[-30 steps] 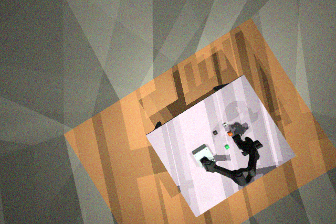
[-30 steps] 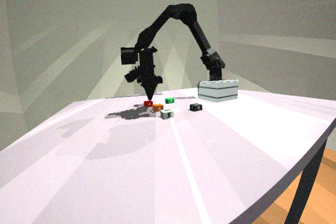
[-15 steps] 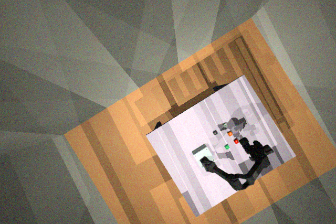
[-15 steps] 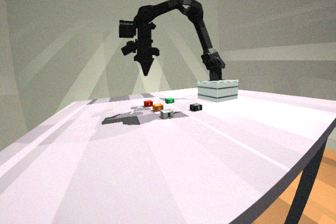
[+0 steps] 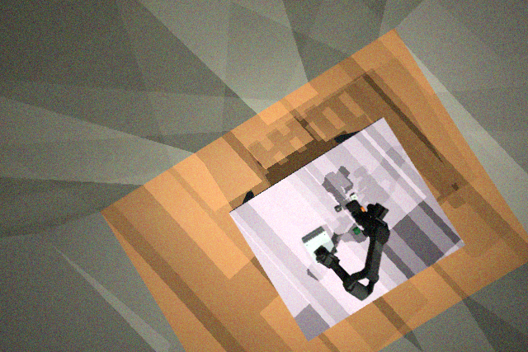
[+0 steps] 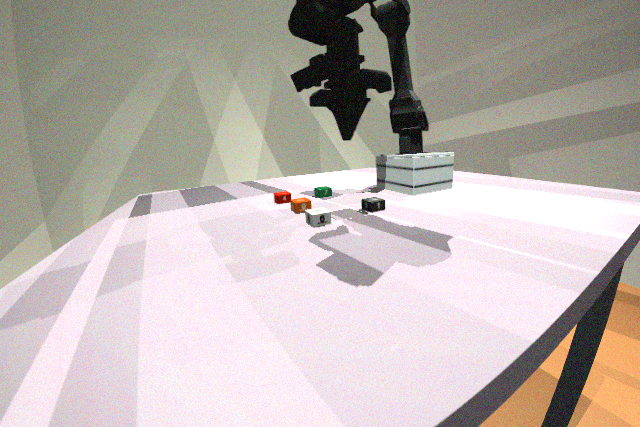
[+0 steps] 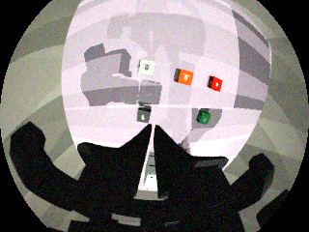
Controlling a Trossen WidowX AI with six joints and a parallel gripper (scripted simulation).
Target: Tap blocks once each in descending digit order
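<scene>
Now: the black block 12 cm below my gripper tip, 4 cm behind it and 3 cm to the left of it. Round my gripper tip: orange block (12 cm below, 7 cm to the right, 6 cm ahead); then green block (15 cm to the right, 12 cm below, 5 cm behind); then white block (12 cm below, 8 cm ahead, 1 cm to the left).
</scene>
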